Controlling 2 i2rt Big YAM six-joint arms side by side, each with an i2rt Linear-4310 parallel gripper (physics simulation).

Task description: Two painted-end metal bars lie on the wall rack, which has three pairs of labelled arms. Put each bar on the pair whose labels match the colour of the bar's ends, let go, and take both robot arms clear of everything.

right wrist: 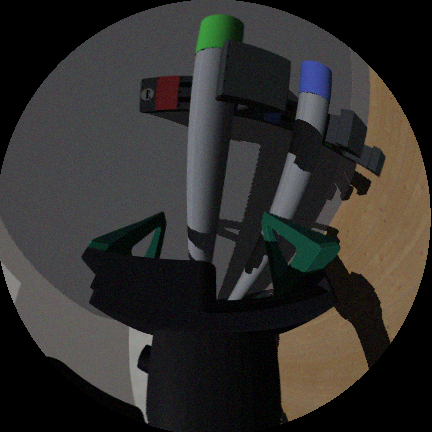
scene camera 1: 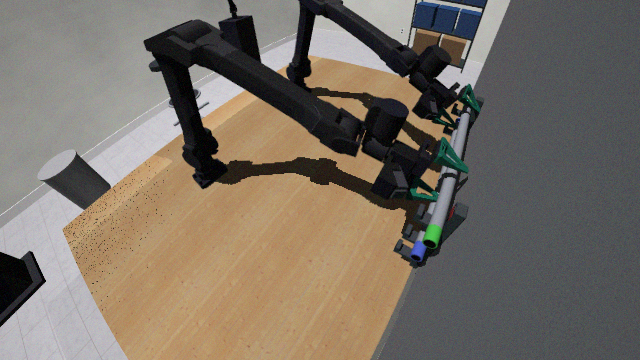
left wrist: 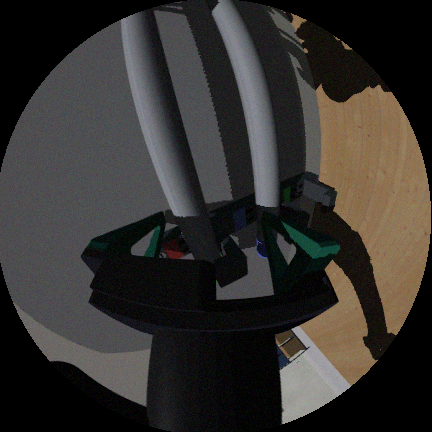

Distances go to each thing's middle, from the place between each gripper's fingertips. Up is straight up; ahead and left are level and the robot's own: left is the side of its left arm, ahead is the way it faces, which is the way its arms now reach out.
Right now my right hand is 10 mm past the green-ended bar [scene camera 1: 434, 229], 100 mm to the right of it and 10 mm below it. From my right hand the other things lie so: blue-ended bar [right wrist: 314, 91]: 110 mm to the left, 60 mm below.
My left hand is 3 cm past the blue-ended bar, 18 cm to the left of it and 6 cm above it. From my left hand the other things lie so: green-ended bar 3 cm behind, 19 cm to the right, 2 cm above.
